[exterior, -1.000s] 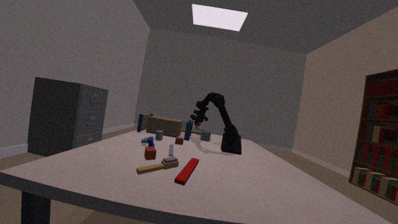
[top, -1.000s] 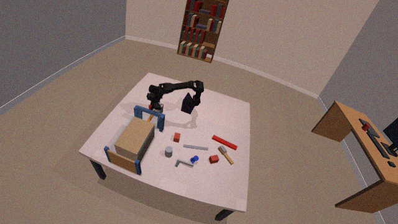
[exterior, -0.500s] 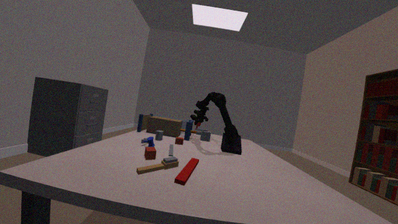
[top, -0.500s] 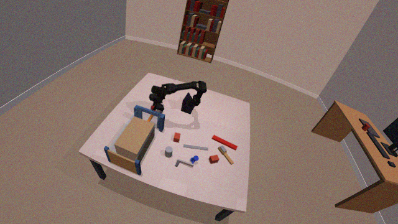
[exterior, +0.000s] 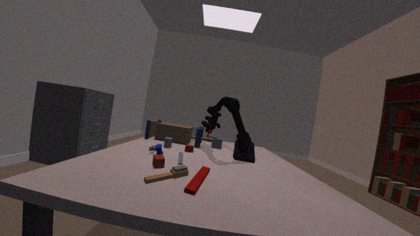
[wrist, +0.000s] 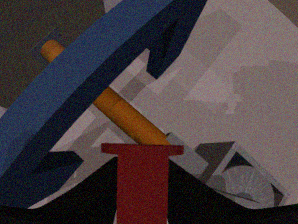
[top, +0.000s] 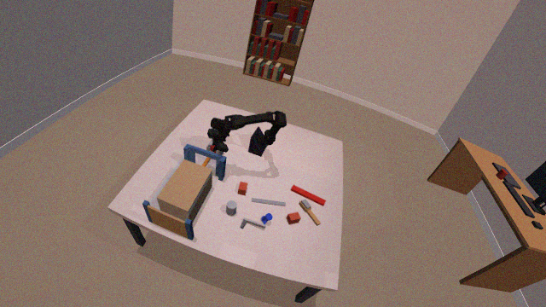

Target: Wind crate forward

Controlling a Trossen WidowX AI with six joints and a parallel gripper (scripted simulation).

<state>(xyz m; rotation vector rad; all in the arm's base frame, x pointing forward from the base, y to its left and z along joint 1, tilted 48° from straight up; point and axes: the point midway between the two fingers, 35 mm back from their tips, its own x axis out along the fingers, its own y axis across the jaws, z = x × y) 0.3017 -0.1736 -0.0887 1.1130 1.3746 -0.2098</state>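
Right now my gripper tip is 5 cm past the winch handle, 1 cm to the left of it and 3 cm above it. Also, from my gripper tip: blue frame: 6 cm ahead, 2 cm to the right, 3 cm below; then red knob: 1 cm behind, 1 cm to the left; then grey winch: 11 cm behind, 4 cm to the right, 10 cm below.
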